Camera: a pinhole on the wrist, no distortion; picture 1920 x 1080 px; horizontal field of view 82.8 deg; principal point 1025.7 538.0 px. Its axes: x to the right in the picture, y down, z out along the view. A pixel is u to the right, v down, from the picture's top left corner.
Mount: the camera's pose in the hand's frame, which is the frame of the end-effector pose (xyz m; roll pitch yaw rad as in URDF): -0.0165 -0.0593 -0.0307 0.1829 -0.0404 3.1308
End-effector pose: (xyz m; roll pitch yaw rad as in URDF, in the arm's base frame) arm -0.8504 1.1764 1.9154 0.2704 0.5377 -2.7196
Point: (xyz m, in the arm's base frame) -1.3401 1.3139 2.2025
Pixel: 642 1022
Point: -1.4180 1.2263 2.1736
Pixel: 456 896
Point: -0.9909 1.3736 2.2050
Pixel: 1371 1067
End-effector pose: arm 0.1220 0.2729 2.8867 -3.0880 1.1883 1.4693
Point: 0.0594 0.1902 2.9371
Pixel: 1804 643
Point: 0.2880 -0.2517 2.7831
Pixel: 1218 148
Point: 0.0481 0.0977 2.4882
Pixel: 111 666
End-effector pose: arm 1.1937 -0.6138 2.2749 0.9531 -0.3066 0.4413
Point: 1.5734 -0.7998 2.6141
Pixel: 195 570
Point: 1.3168 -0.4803 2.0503
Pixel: behind the camera
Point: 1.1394 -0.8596 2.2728
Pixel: 1764 853
